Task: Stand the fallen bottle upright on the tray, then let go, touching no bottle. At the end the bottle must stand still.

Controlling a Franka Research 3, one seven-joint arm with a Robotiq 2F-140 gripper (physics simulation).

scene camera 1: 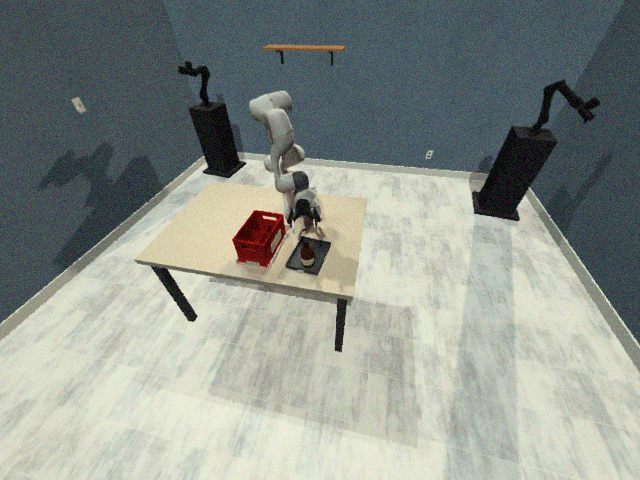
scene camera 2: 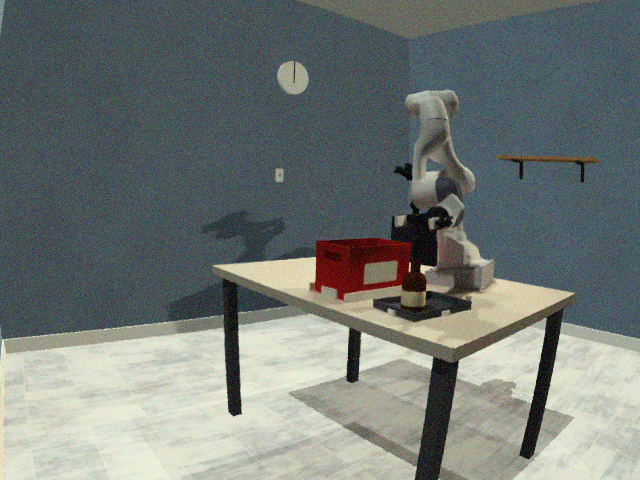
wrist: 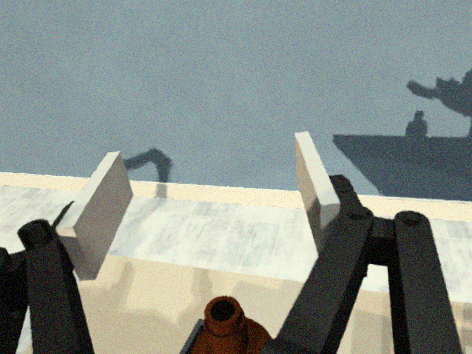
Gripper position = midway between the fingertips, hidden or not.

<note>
In view: my gripper (scene camera 2: 412, 223) and a brown bottle (scene camera 2: 413, 294).
My gripper shows as well in the wrist view (wrist: 209, 165).
</note>
